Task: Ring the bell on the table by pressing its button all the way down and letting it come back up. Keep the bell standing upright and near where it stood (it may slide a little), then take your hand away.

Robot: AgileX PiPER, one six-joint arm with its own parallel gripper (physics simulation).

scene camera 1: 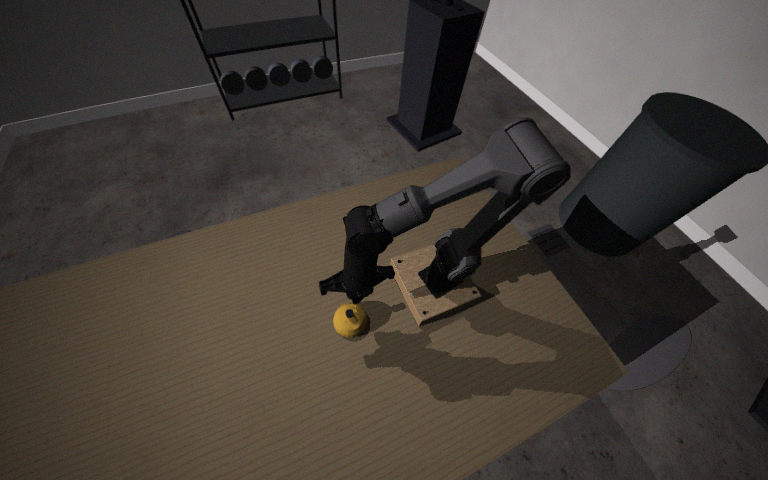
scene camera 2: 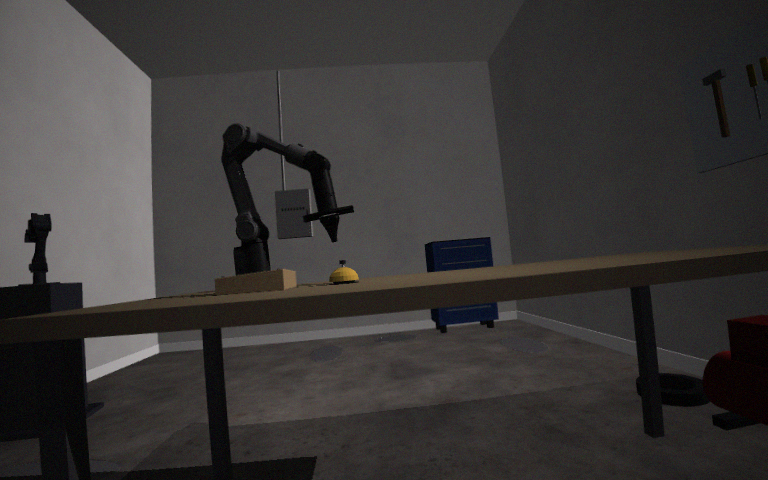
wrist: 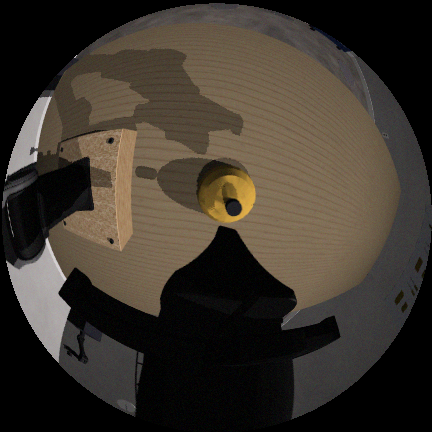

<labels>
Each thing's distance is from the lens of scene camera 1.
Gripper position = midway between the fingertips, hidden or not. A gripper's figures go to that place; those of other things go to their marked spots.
my gripper (scene camera 1: 355,299): 0.62 m
yellow dome bell (scene camera 1: 351,327): 0.69 m
</labels>
